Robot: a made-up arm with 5 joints.
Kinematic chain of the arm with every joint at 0, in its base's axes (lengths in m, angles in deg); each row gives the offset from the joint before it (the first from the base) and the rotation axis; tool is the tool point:
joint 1: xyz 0 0 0.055 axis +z
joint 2: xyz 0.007 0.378 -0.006 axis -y
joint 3: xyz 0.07 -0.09 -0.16 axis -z
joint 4: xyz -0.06 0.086 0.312 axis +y
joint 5: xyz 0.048 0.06 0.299 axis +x
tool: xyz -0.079 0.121 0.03
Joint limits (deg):
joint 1: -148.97..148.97
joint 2: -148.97..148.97
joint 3: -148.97..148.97
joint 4: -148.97..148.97
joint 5: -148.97..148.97
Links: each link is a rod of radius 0.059 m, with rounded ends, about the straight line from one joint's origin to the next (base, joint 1, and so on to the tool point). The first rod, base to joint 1, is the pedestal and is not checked.
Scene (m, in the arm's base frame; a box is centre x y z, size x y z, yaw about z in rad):
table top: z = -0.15
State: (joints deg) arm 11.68 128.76 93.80 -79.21 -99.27
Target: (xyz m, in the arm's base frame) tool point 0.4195 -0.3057 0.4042
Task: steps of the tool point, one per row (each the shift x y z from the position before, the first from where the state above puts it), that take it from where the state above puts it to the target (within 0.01 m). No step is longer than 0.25 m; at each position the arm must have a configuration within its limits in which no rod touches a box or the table.
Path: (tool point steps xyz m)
1: 0.1423 0.0726 0.0645
2: 0.1678 0.0261 0.0608
3: 0.1763 -0.0312 0.0543
4: 0.1631 -0.0916 0.0448
5: 0.1272 -0.1465 0.0327
6: 0.0715 -0.1864 0.0184
7: 0.0031 -0.2039 0.0025
8: -0.0686 -0.1953 -0.0145

